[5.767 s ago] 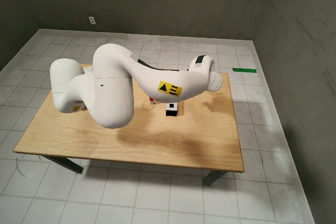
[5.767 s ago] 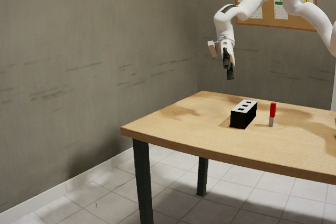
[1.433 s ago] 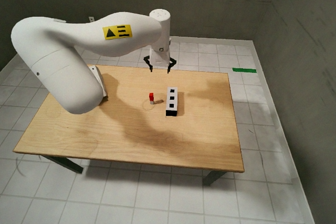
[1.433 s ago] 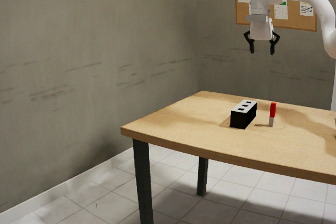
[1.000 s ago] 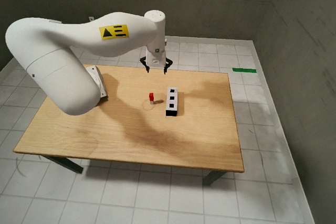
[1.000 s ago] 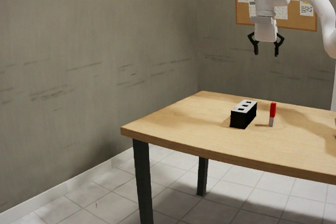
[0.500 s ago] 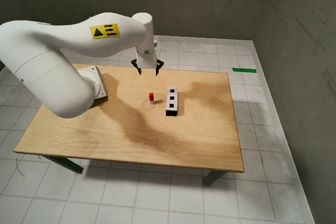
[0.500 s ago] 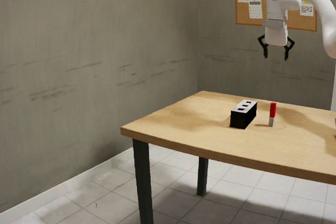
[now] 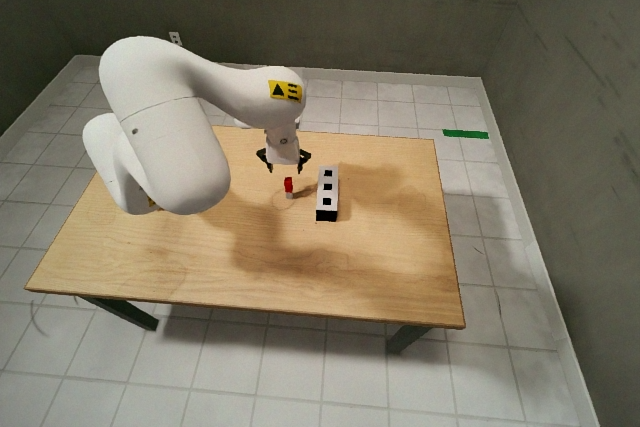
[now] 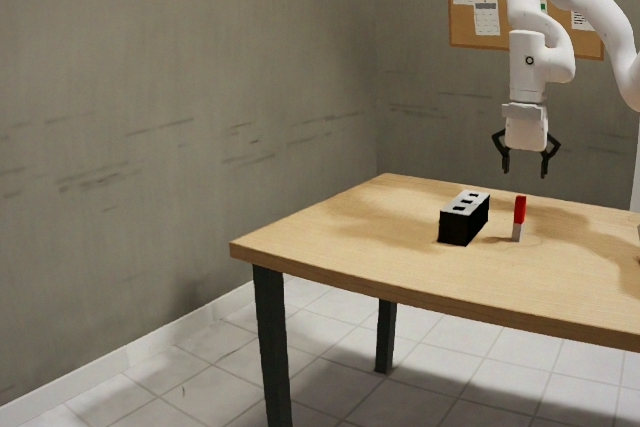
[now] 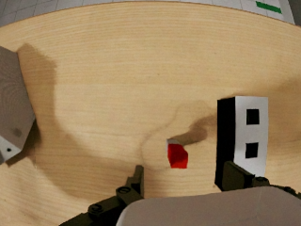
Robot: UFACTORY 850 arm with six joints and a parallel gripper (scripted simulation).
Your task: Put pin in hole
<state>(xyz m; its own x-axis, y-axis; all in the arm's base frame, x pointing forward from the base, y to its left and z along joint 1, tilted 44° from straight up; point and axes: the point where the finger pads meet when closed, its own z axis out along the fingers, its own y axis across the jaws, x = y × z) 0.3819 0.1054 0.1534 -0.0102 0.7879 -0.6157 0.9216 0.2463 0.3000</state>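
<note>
The pin lies 9 cm below my hand. Also, from my hand: black block (14 cm ahead, 13 cm below).
</note>
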